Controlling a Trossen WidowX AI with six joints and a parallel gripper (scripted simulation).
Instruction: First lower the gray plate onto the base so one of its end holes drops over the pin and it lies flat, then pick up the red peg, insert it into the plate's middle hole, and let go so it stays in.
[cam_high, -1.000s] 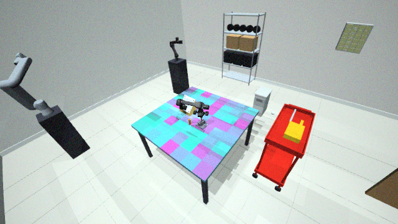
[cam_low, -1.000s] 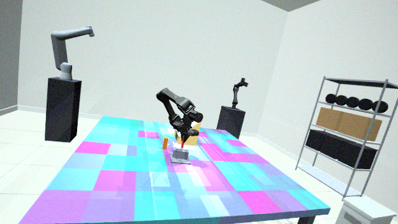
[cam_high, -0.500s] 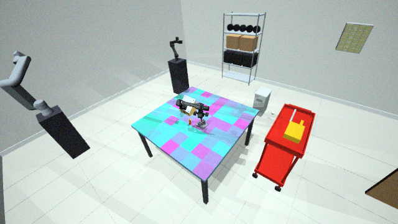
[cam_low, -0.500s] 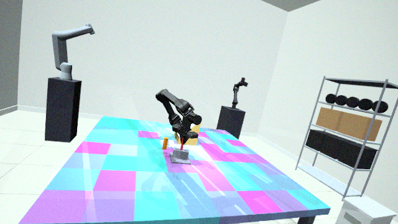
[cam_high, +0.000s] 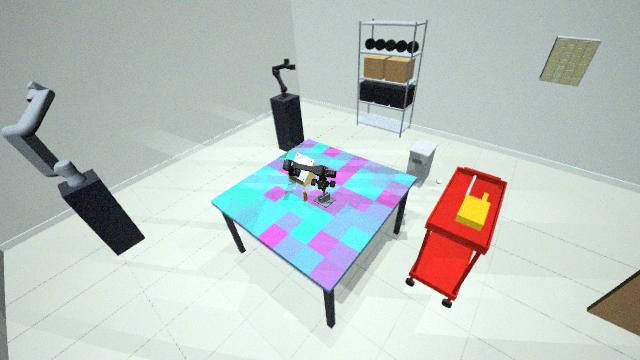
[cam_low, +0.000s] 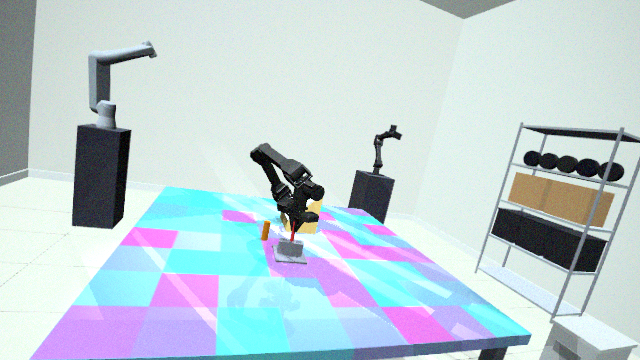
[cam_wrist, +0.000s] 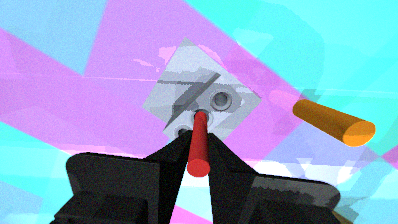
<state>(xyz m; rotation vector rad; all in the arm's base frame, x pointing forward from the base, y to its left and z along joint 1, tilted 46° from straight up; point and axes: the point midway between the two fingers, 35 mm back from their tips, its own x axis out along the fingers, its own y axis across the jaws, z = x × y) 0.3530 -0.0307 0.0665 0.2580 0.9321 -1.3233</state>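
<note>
My gripper tip is now right at the red peg. From my gripper tip the other things lie so: short orange cylinder (130 mm behind, 80 mm to the right, 60 mm below); then gray base (90 mm below, 10 mm to the left); then gray plate (50 mm below).
</note>
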